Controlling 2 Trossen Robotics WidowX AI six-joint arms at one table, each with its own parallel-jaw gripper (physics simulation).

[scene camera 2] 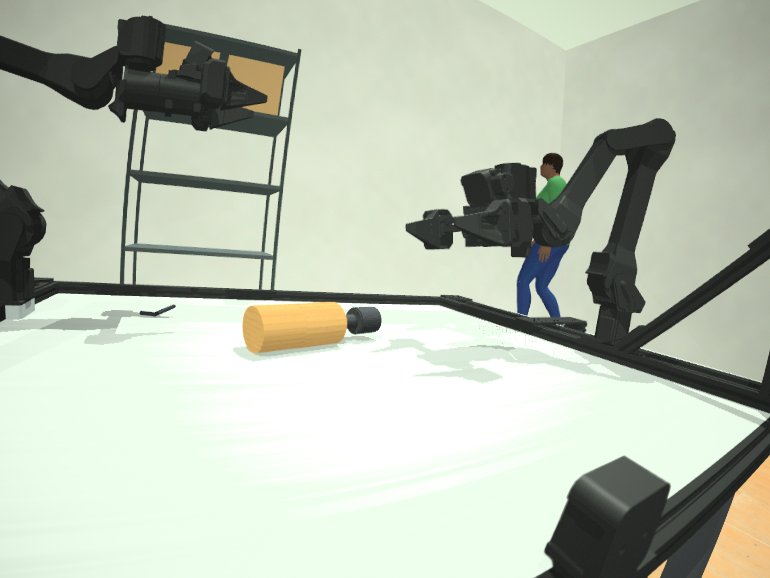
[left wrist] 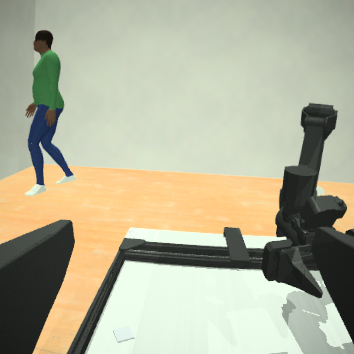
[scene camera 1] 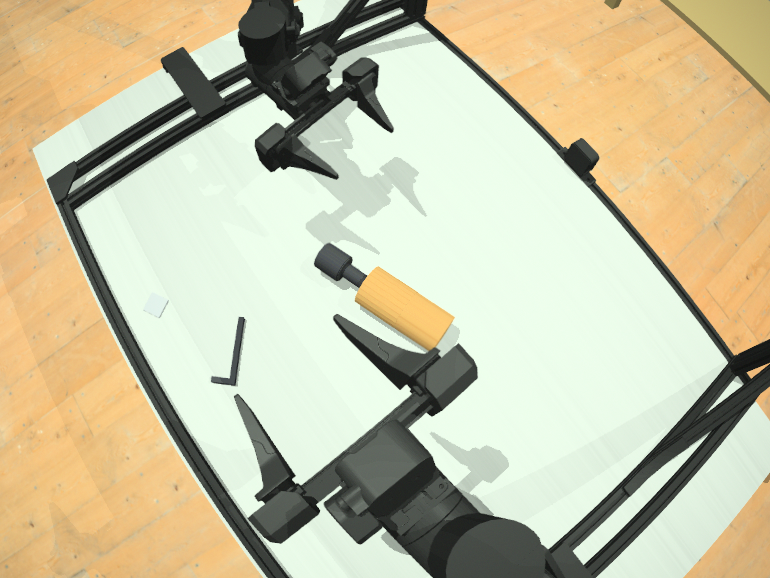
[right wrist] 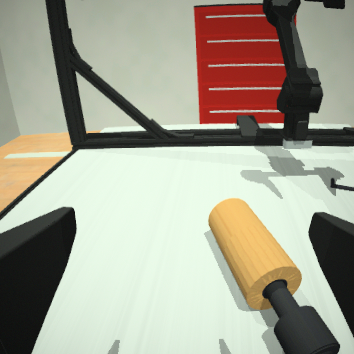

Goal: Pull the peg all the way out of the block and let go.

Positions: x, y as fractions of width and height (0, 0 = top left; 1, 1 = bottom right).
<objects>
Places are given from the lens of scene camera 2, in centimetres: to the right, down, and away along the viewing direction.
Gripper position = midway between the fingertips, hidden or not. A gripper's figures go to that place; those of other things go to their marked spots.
my left gripper (scene camera 2: 0.34, 0.19): -20, -29, 57
my right gripper (scene camera 2: 0.56, 0.39): 6, -8, 49
wooden block (scene camera 2: 0.35, 0.57): -13, 4, 42
dark peg (scene camera 2: 0.47, 0.55): -3, 4, 53
The marked spots on the wooden block and the dark peg are 15 cm apart.
</objects>
